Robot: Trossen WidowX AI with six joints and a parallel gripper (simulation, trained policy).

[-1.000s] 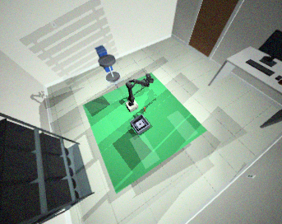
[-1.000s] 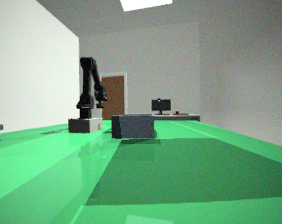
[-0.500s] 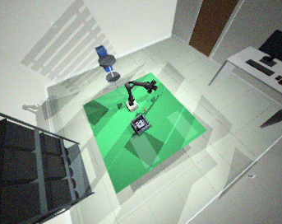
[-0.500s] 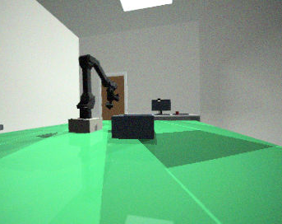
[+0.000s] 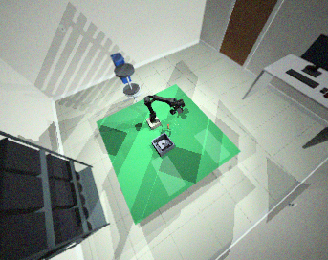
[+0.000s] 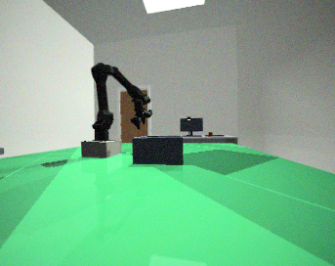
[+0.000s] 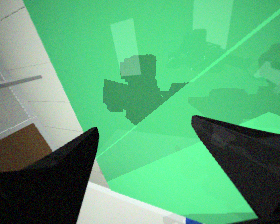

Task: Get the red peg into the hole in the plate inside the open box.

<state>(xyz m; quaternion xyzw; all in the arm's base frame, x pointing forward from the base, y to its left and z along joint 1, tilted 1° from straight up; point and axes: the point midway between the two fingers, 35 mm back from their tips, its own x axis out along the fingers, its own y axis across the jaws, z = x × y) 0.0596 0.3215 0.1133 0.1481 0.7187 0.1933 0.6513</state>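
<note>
The red peg is 90 mm ahead of my gripper tip, 190 mm to the right of it and 120 mm below it. Round my gripper tip: plate 280 mm ahead, 350 mm to the right, 110 mm below; then grey box 280 mm ahead, 350 mm to the right, 130 mm below.
</note>
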